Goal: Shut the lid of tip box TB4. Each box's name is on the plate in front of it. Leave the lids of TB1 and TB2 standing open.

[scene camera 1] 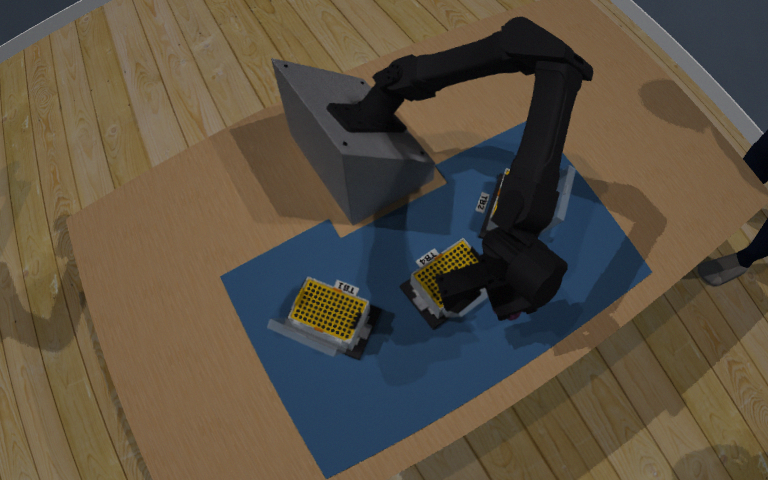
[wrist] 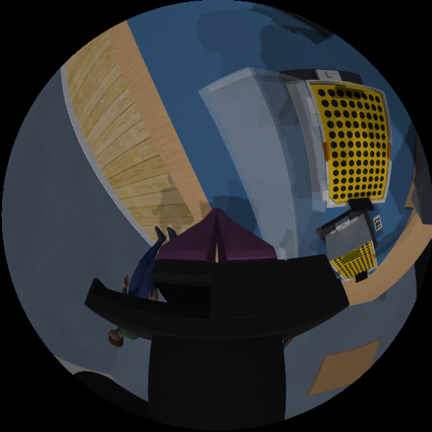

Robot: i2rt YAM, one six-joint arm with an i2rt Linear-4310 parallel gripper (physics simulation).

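Seen in the pictures: gripper, between the fingertips: (scene camera 1: 513,318); arm's base, origin of its link: (scene camera 1: 367,120).
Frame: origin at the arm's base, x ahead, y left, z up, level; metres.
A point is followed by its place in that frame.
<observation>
Tip box TB4 (scene camera 1: 453,257) {x 0.287, y -0.031, z -0.090 m} (wrist: 354,145) stands open at the middle of the blue mat, its yellow rack showing. Its clear lid (scene camera 1: 473,303) {x 0.391, y -0.089, z -0.004 m} (wrist: 260,145) stands up along the box's side away from the plate, partly hidden by the wrist in the scene view. My gripper (scene camera 1: 513,315) {x 0.449, y -0.039, z -0.049 m} (wrist: 216,214) is shut and empty, its purple fingertips together, on the outer side of the lid; whether they touch it I cannot tell. TB1 (scene camera 1: 328,308) {x 0.223, y -0.265, z -0.090 m} has its lid (scene camera 1: 303,337) {x 0.267, y -0.335, z -0.002 m} open. TB2 (scene camera 1: 498,198) (wrist: 355,262) is partly behind the arm, with its lid (scene camera 1: 565,195) {x 0.352, y 0.182, z -0.003 m} (wrist: 350,235) open.
The grey mounting block (scene camera 1: 317,113) {x -0.006, y -0.098, z 0.097 m} carries the arm's base at the back of the wooden table (scene camera 1: 169,192) {x -0.237, y -0.391, z -0.150 m}. The blue mat (scene camera 1: 362,418) {x 0.409, y -0.339, z -0.147 m} lies under the boxes. The arm reaches over TB2. A person (wrist: 145,270) stands beyond the table edge.
</observation>
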